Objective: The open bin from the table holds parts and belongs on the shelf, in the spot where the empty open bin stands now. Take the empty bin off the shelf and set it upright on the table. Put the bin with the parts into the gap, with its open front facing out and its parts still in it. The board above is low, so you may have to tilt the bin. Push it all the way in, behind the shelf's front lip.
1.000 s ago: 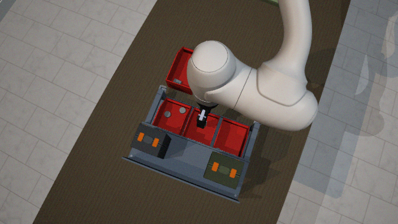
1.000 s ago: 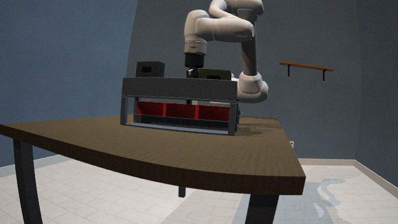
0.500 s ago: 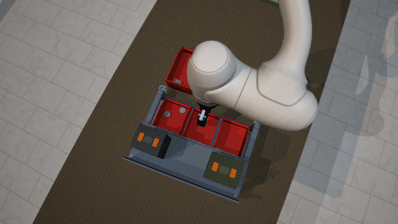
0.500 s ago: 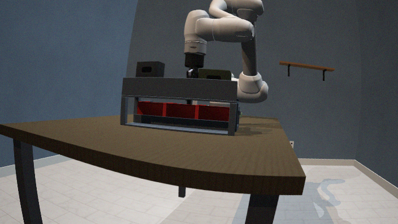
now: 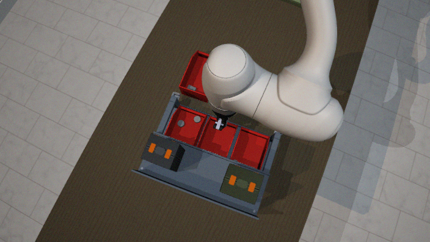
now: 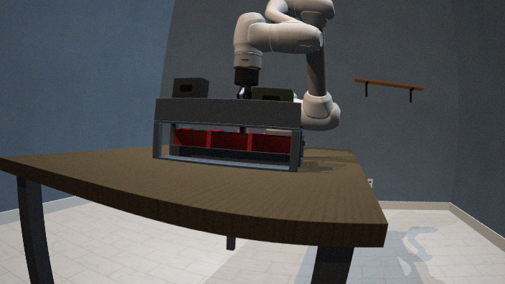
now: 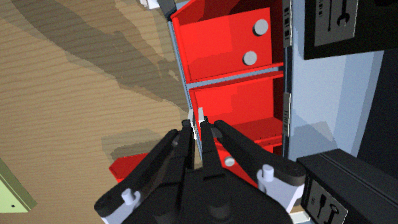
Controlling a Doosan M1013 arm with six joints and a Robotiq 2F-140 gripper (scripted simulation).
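Right now my hand is 12 cm short of the shelf board, 6 cm above it and 2 cm to the right of it. Also, from my hand: black case: 19 cm ahead, 10 cm above, 9 cm to the right; green case: 16 cm ahead, 14 cm to the left, 9 cm above.
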